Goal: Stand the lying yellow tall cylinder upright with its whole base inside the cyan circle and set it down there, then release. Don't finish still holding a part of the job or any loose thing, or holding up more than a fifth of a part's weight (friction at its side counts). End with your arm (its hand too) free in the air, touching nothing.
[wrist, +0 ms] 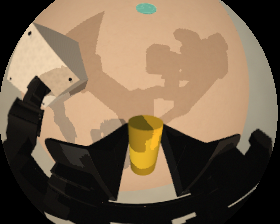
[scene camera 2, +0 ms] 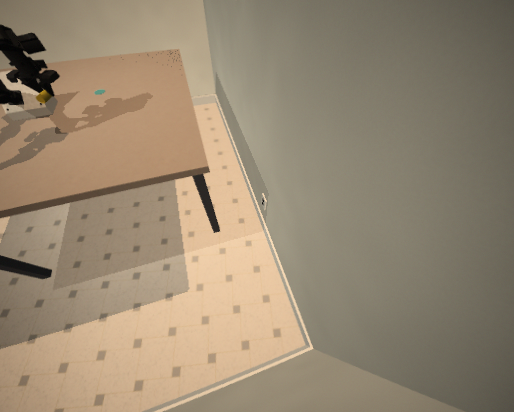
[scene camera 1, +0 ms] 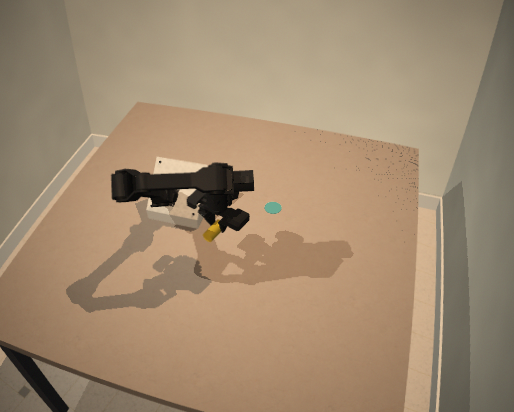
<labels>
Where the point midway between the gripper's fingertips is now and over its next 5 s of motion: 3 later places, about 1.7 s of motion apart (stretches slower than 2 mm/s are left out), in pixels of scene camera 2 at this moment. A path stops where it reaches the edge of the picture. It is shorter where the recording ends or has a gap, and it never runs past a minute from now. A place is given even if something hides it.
The gripper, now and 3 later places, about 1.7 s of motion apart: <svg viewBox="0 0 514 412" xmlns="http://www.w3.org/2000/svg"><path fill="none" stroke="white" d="M50 96L71 77L82 65L84 68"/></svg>
</labels>
